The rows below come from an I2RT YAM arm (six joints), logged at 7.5 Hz.
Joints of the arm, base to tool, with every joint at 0 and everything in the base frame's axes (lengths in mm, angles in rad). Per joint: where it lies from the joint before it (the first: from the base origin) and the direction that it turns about. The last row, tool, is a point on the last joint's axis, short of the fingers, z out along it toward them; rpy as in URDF.
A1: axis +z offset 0 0 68
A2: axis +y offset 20 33.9 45.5
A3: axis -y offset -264 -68.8 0
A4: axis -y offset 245 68.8 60
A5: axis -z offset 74 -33.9 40.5
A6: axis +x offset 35.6 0 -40.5
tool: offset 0 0 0 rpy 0 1.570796 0
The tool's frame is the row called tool.
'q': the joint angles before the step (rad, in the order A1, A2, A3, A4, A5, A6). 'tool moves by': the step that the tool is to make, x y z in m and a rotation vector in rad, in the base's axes. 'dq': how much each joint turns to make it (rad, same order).
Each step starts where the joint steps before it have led.
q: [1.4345, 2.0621, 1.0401, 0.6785, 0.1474, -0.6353]
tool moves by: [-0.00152, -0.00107, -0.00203, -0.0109, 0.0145, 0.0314]
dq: [0.0004, -0.0008, -0.0050, -0.0088, -0.0335, 0.0015]
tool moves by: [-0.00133, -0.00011, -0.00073, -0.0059, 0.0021, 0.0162]
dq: [0.0019, 0.0000, -0.0007, -0.0050, -0.0138, -0.0038]
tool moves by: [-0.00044, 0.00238, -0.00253, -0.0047, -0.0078, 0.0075]
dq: [0.0016, 0.0130, 0.0095, 0.0009, -0.0026, -0.0100]
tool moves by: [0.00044, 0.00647, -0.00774, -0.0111, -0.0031, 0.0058]
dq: [0.0007, 0.0377, 0.0279, -0.0001, -0.0031, -0.0061]
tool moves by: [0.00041, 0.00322, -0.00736, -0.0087, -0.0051, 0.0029]
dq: [0.0000, 0.0283, 0.0129, 0.0081, -0.0004, -0.0069]
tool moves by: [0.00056, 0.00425, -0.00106, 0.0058, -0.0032, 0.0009]
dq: [0.0000, 0.0156, 0.0187, 0.0033, 0.0001, -0.0026]
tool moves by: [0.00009, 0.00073, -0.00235, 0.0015, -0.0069, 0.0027]
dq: [0.0000, 0.0092, 0.0016, 0.0107, -0.0001, -0.0072]
